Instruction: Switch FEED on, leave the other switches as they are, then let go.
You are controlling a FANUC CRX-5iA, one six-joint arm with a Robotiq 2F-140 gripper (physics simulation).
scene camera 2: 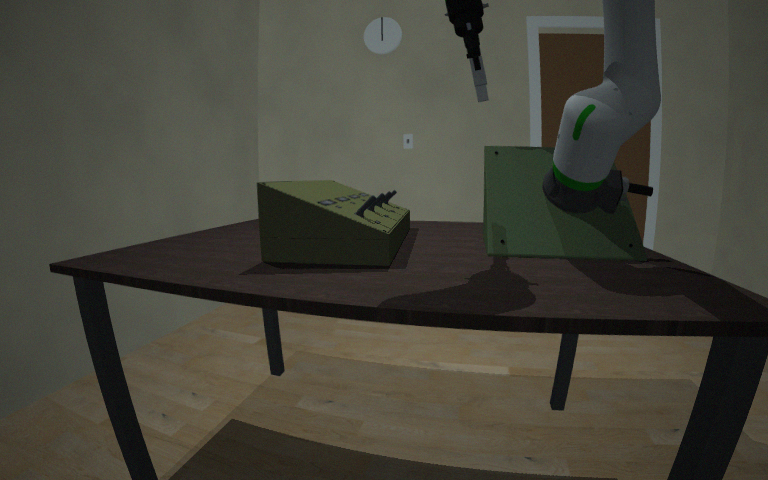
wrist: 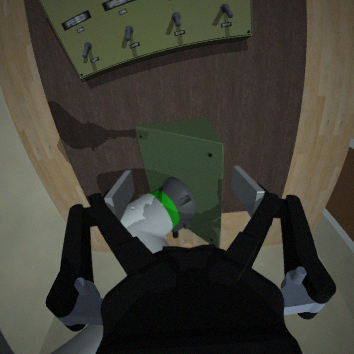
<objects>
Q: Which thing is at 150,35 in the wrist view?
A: A sloped switch box.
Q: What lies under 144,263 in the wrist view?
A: My gripper.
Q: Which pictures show my gripper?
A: Scene camera 2 and the wrist view: all of them.
</objects>
